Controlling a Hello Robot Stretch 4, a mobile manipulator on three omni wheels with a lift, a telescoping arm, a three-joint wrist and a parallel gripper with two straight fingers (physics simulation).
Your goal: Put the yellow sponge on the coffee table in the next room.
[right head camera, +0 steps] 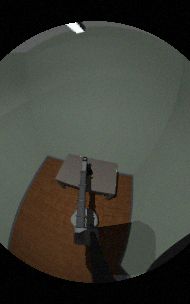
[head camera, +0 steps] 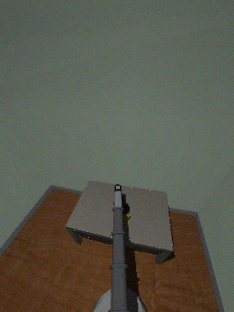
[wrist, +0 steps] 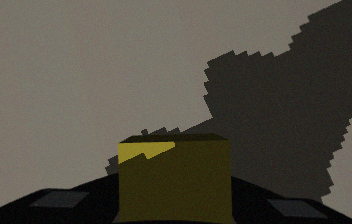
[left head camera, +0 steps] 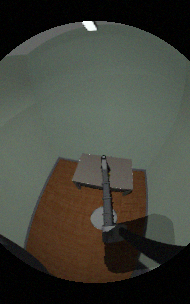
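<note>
The yellow sponge (wrist: 175, 182) (head camera: 128, 217) (right head camera: 91, 177) is a block at the low middle of the wrist view, between the fingers, mostly in shadow with a lit strip at its upper left. It is at the grey coffee table (head camera: 150, 215) (left head camera: 122, 172) (right head camera: 107, 175), over the middle part of its top. Its underside is hidden, so its contact with the table does not show. My gripper (wrist: 176, 190) (head camera: 126, 207) is open, with one dark finger on each side of the sponge. In the head view the arm partly covers the gripper.
My telescoping arm (head camera: 118, 250) (left head camera: 106, 200) (right head camera: 82, 195) reaches over the near edge of the table. A pale round shape (left head camera: 97, 218) (right head camera: 77, 218) shows below the arm over the wooden floor (head camera: 45, 260). Green walls (head camera: 115, 100) with grey baseboards stand behind and beside the table.
</note>
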